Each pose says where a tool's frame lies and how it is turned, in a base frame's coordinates. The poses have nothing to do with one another.
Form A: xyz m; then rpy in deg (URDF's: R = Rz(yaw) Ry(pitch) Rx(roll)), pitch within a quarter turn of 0, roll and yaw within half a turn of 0.
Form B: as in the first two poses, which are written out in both.
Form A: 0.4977, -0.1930, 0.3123, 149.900, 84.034, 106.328
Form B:
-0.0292, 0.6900, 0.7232, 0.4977
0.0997, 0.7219, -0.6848, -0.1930
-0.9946, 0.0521, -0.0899, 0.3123
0, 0, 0, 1

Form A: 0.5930, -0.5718, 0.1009, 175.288, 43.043, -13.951
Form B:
0.7093, -0.1859, -0.6800, 0.5930
-0.1762, -0.9807, 0.0843, -0.5718
-0.6825, 0.0600, -0.7284, 0.1009
0, 0, 0, 1

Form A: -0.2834, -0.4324, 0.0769, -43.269, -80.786, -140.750
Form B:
-0.1240, -0.0632, 0.9903, -0.2834
-0.1013, -0.9919, -0.0760, -0.4324
0.9871, -0.1098, 0.1166, 0.0769
0, 0, 0, 1

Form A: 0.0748, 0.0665, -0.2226, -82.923, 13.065, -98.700
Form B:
-0.1473, 0.1557, 0.9768, 0.0748
-0.9629, 0.2031, -0.1776, 0.0665
-0.2261, -0.9667, 0.1200, -0.2226
0, 0, 0, 1

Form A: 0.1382, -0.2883, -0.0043, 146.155, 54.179, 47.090
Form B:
0.3985, 0.9158, -0.0506, 0.1382
0.4287, -0.2347, -0.8724, -0.2883
-0.8108, 0.3260, -0.4861, -0.0043
0, 0, 0, 1

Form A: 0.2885, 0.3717, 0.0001, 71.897, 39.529, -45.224
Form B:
0.5433, 0.6467, -0.5354, 0.2885
-0.5475, -0.2106, -0.8099, 0.3717
-0.6365, 0.7331, 0.2397, 0.0001
0, 0, 0, 1

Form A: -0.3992, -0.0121, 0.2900, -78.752, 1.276, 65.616
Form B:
0.4127, -0.1867, -0.8915, -0.3992
0.9106, 0.0606, 0.4089, -0.0121
-0.0223, -0.9805, 0.1950, 0.2900
0, 0, 0, 1

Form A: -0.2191, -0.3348, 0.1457, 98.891, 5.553, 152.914
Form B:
-0.8861, -0.0147, 0.4632, -0.2191
0.4532, 0.1811, 0.8728, -0.3348
-0.0968, 0.9833, -0.1538, 0.1457
0, 0, 0, 1

